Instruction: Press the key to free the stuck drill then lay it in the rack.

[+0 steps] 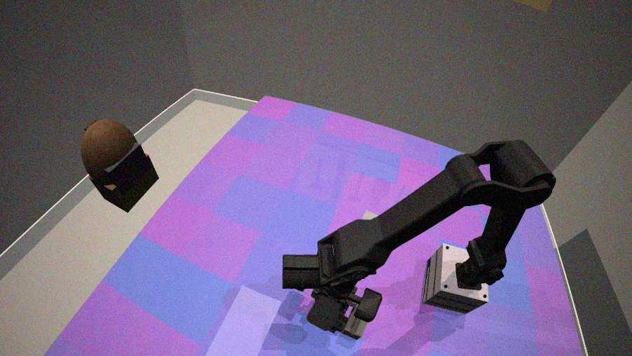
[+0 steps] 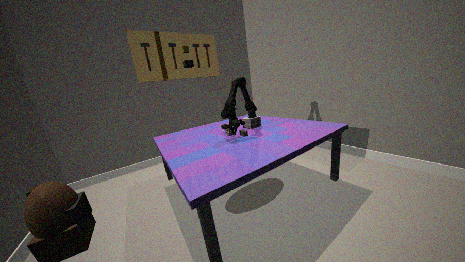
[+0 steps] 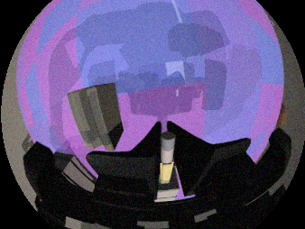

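The drill is 1 cm behind my gripper tip, 5 cm to the right of it and 3 cm above it. Round my gripper tip: long grey block: 4 cm behind, 15 cm to the right, 3 cm above; then grooved grey rack: 7 cm behind, 3 cm to the left; then dark key: 5 cm behind, 18 cm to the right, 4 cm above.
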